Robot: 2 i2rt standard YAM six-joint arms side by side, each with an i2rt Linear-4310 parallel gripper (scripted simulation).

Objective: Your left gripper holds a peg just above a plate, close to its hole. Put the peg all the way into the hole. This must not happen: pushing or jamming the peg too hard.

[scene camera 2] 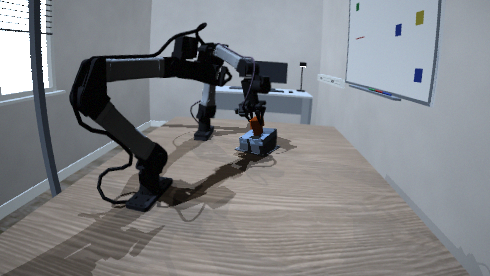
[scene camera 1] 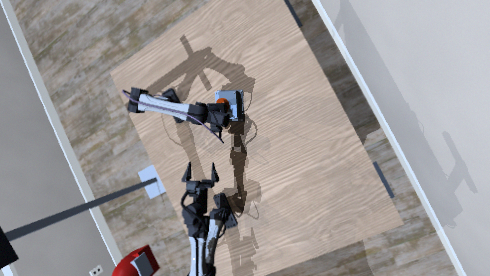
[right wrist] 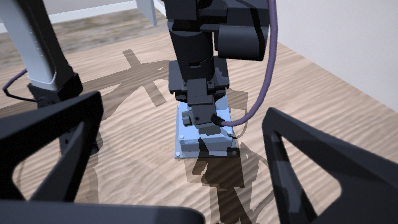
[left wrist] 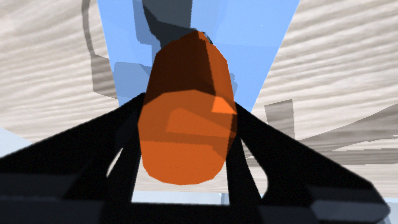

Observation:
I see my left gripper, my right gripper, an orange peg and a blue plate.
My left gripper also shows in the right wrist view. My right gripper also shows in the right wrist view.

